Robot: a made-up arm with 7 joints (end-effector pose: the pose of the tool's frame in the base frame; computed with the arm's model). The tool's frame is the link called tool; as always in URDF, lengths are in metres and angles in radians.
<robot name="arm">
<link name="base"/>
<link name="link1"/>
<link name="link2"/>
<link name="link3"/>
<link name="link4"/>
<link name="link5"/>
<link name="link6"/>
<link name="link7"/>
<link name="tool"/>
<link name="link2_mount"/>
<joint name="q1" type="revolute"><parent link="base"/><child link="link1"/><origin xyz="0 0 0.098"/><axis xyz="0 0 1"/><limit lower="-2.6" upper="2.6"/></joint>
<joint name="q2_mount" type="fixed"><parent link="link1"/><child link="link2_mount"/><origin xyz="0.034 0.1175 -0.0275"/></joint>
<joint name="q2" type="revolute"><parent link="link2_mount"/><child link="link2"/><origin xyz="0.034 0.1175 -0.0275" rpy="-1.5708 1.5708 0"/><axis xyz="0 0 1"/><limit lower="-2.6" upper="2.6"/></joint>
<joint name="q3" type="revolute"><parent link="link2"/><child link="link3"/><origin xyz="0.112 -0.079 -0.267" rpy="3.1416 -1.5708 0"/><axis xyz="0 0 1"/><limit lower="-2.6" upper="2.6"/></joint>
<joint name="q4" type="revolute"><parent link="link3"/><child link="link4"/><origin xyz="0.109 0.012 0.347" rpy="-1.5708 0 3.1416"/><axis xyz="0 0 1"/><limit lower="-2.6" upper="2.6"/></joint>
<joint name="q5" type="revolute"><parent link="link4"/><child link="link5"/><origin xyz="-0.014 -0.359 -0.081" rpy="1.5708 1.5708 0"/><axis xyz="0 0 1"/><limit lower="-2.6" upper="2.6"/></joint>
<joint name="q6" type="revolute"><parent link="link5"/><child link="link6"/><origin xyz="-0.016 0.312 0.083" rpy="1.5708 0 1.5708"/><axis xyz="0 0 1"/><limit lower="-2.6" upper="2.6"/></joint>
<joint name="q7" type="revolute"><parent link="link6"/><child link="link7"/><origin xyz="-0.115 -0.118 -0.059" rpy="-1.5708 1.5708 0"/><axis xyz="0 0 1"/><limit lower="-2.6" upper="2.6"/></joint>
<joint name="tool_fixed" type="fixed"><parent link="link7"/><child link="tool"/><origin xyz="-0.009 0.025 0.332" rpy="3.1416 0 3.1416"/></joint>
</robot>
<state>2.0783 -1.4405 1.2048 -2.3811 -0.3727 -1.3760 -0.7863</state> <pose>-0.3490 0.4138 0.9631 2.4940 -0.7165 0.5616</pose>
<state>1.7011 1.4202 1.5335 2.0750 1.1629 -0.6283 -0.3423</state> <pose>-0.1721 -0.0976 0.4359 2.0410 1.2184 0.3890</pose>
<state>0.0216 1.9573 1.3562 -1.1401 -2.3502 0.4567 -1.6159</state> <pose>-0.8492 -0.1478 -0.4017 1.5333 -0.0888 1.9384</pose>
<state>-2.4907 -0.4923 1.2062 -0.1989 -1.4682 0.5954 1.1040</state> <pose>-0.7336 -0.3837 -0.7015 0.0753 -1.1970 -2.8666</pose>
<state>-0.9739 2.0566 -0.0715 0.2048 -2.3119 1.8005 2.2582</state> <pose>-0.3525 0.6663 0.1378 0.2283 2.5488 1.6066</pose>
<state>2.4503 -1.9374 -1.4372 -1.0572 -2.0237 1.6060 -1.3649</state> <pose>-0.7315 0.2911 0.0384 1.6495 -0.7685 0.0766</pose>
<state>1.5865 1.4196 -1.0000 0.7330 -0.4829 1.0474 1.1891</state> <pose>0.1038 -0.6186 -0.3931 -1.5440 1.3964 1.2935</pose>
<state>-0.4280 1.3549 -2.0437 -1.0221 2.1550 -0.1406 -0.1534</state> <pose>-0.8098 -0.0924 0.4873 0.0182 2.2589 0.3059</pose>
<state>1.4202 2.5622 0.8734 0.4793 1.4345 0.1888 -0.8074</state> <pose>-0.0120 -0.4805 0.9440 -2.7191 0.1885 0.5769</pose>
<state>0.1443 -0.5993 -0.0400 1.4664 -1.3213 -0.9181 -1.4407</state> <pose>0.8069 -0.4813 0.0725 2.0453 -1.7887 -1.4464</pose>
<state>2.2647 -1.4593 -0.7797 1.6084 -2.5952 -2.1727 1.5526</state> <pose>-0.6881 0.7666 0.5397 -0.4184 1.3871 -0.6660</pose>
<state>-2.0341 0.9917 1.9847 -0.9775 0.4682 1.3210 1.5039</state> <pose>-0.0663 0.3397 -0.7217 -0.0008 1.5348 0.5780</pose>
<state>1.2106 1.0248 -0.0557 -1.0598 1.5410 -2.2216 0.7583</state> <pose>-0.6451 -0.4798 0.0765 -2.6890 0.6382 0.8591</pose>
